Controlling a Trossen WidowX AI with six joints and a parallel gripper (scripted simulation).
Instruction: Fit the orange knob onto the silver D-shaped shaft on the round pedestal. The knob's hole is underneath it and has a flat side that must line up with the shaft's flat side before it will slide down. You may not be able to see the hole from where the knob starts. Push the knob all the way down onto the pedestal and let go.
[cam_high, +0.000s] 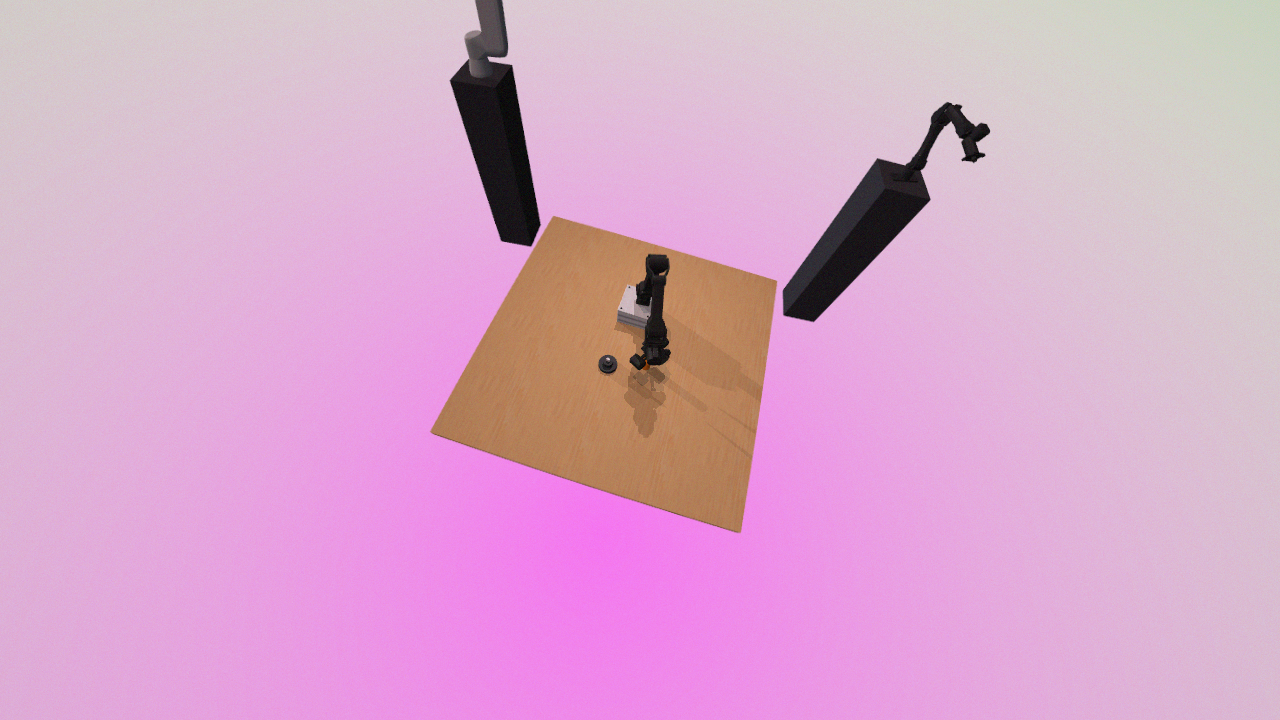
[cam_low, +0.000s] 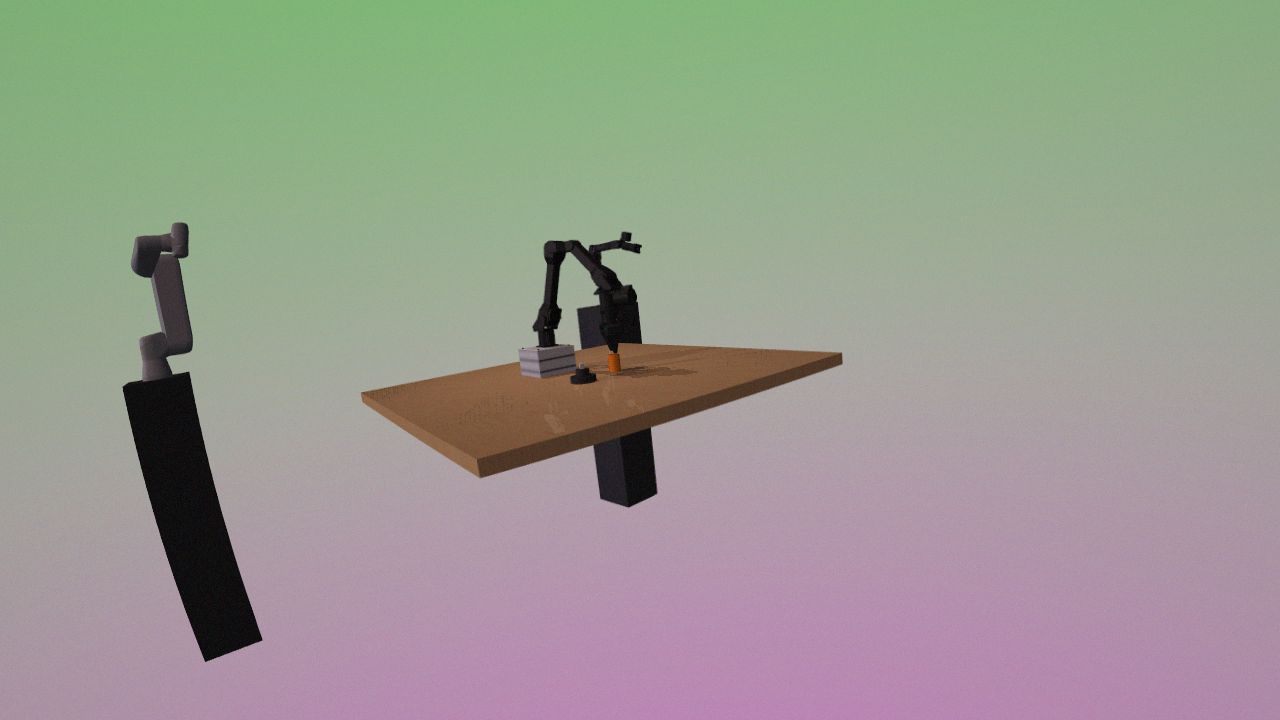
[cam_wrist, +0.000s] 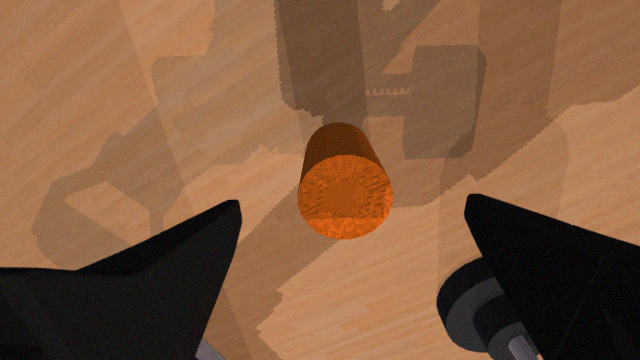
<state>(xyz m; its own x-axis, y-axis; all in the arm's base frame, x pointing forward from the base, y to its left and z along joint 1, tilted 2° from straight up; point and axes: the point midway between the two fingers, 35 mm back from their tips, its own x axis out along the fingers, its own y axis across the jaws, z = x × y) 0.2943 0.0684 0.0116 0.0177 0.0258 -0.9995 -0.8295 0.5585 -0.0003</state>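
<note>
Right now my gripper tip is 30 mm above the orange knob. Round my gripper tip: pedestal 170 mm to the right, 40 mm below, 30 mm ahead.
</note>
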